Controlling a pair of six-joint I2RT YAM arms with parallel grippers.
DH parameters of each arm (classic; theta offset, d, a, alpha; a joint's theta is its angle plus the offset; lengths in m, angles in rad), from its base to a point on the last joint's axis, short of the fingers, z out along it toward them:
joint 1: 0 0.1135 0.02 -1.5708
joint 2: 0 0 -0.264 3.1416
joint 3: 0.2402 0 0.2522 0
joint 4: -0.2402 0 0.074 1.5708
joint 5: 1.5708 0 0 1.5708
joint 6: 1.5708 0.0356 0 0
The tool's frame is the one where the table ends.
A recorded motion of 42 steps. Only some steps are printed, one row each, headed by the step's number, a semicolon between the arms.
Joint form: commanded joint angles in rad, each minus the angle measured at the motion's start. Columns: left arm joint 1, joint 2, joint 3, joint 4, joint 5, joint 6; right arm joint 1, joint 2, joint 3, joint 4, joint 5, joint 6.
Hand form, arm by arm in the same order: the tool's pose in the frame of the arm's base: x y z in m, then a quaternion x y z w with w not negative. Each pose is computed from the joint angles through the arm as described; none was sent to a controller.
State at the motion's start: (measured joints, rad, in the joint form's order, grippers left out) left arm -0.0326 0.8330 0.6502 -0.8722 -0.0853 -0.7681; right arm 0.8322 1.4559 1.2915 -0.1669 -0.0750 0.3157
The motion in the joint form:
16: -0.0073 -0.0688 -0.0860 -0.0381 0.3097 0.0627; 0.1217 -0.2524 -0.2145 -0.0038 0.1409 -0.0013
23: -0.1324 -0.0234 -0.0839 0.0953 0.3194 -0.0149; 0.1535 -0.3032 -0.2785 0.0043 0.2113 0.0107
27: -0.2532 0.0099 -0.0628 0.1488 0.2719 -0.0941; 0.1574 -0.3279 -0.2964 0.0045 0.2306 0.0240
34: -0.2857 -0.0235 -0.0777 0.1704 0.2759 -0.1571; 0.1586 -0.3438 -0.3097 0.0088 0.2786 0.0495
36: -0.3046 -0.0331 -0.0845 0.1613 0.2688 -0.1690; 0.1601 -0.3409 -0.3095 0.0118 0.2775 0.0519
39: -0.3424 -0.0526 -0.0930 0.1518 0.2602 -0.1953; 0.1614 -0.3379 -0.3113 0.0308 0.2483 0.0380
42: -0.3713 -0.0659 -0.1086 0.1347 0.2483 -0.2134; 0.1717 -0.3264 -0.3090 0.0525 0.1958 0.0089
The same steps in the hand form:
16: 0.1293 -0.0131 0.2089 -0.29187 0.92277 -0.18410 0.17153; 0.1642 0.2274 0.3564 -0.23398 0.76900 0.33078 0.49445
23: 0.1436 -0.0323 0.2113 -0.26040 0.92015 -0.22323 0.18891; 0.1521 0.2208 0.3475 -0.22196 0.77344 0.31716 0.50193
27: 0.1491 -0.0507 0.2163 -0.24463 0.92081 -0.23251 0.19545; 0.1485 0.2160 0.3473 -0.21187 0.77386 0.31696 0.50575
34: 0.1446 -0.0547 0.2175 -0.25450 0.91178 -0.25371 0.19878; 0.1475 0.2120 0.3469 -0.18748 0.77725 0.30981 0.51453
36: 0.1414 -0.0564 0.2160 -0.25300 0.91349 -0.25240 0.19448; 0.1476 0.2129 0.3466 -0.18742 0.77720 0.31126 0.51377
39: 0.1360 -0.0602 0.2152 -0.24899 0.91469 -0.25580 0.18949; 0.1472 0.2149 0.3472 -0.20012 0.77018 0.32145 0.51328
42: 0.1305 -0.0621 0.2109 -0.24749 0.91856 -0.25024 0.17990; 0.1454 0.2204 0.3474 -0.22913 0.75880 0.33699 0.50810

